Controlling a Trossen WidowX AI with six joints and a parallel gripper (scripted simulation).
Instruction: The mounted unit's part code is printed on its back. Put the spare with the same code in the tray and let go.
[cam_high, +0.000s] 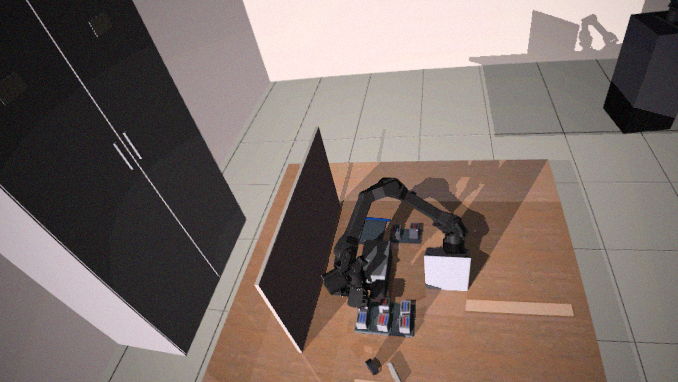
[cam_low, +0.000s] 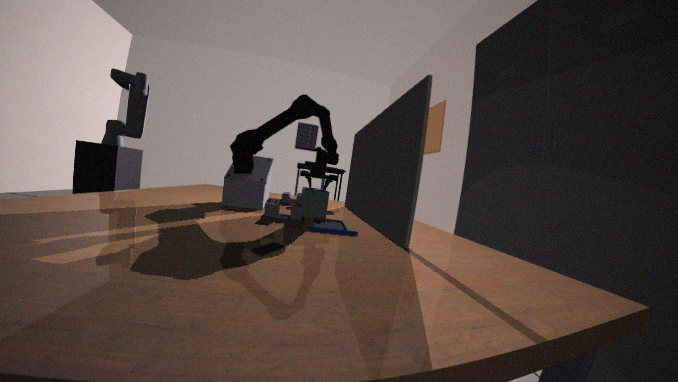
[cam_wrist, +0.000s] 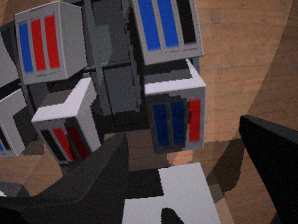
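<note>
My gripper tip is now 30 mm above the white spare block. From my gripper tip the other things lie so: blue-rimmed tray 360 mm to the right, 70 mm below, 30 mm behind; tall grey panel 190 mm to the right, 180 mm ahead, 150 mm above; grey box 150 mm to the right, 50 mm behind, 20 mm below.
</note>
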